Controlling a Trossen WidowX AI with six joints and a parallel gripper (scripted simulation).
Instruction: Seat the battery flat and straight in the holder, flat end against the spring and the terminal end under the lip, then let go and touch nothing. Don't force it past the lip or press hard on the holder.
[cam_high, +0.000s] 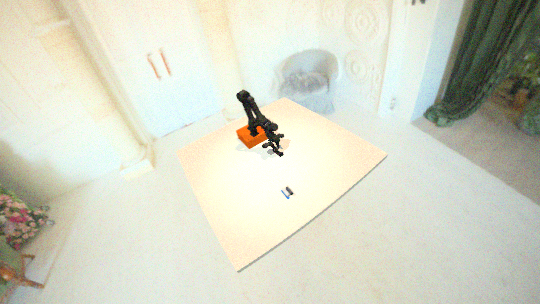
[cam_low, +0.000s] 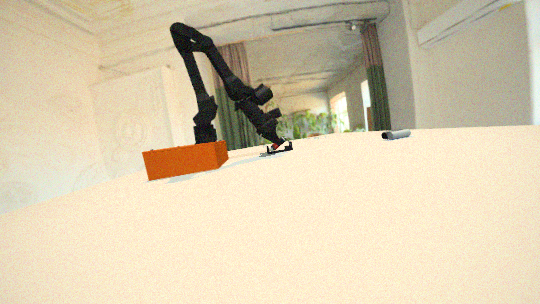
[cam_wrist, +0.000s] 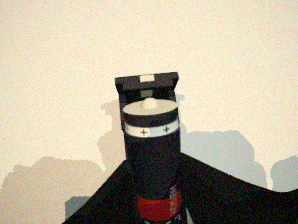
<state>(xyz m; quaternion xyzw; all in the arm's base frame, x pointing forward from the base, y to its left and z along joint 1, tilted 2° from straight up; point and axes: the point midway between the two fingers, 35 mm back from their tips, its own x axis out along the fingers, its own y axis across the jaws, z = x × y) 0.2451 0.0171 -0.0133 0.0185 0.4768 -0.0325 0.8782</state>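
My gripper tip is 1 cm below the battery.
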